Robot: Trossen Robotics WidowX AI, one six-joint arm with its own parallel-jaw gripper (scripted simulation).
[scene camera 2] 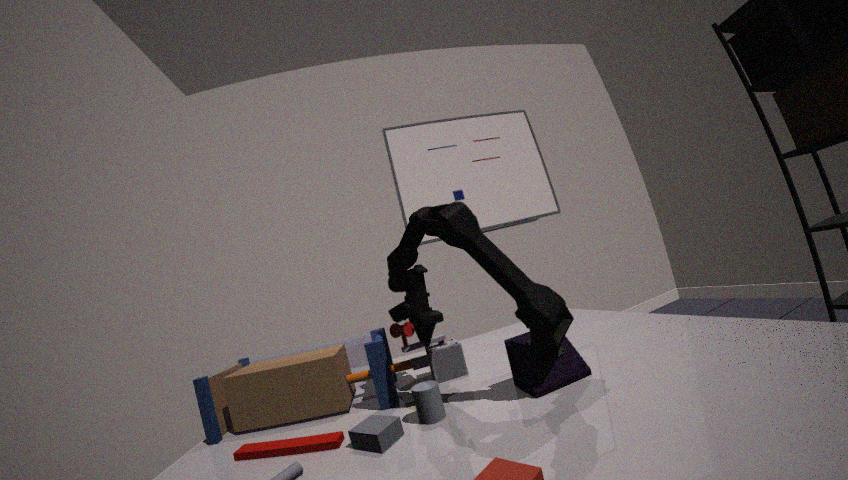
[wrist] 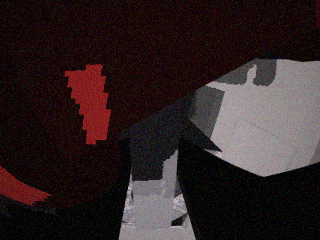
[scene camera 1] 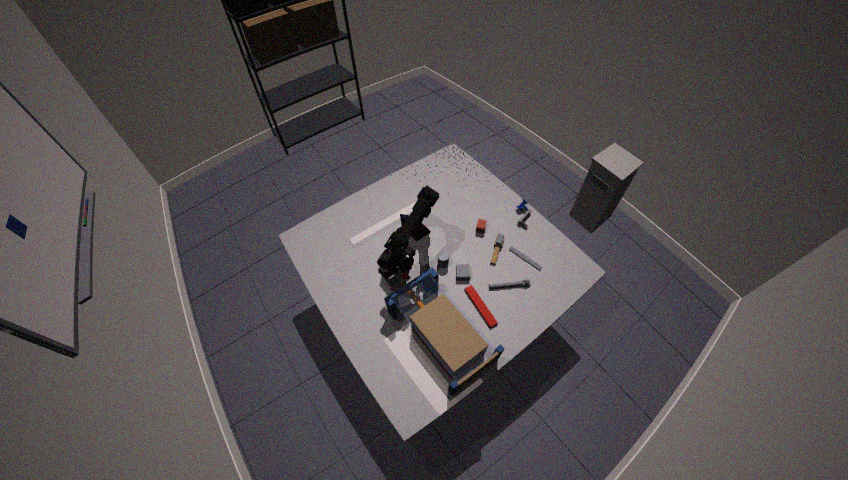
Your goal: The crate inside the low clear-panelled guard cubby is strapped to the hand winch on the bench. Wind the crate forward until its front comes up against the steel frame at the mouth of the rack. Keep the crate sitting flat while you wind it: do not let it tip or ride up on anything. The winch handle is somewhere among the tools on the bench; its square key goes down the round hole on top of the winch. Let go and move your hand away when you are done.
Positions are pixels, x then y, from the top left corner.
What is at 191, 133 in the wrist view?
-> A grey winch.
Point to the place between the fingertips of the gripper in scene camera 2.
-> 425, 346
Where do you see a grey winch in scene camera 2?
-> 447, 362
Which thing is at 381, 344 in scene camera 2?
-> A blue frame.
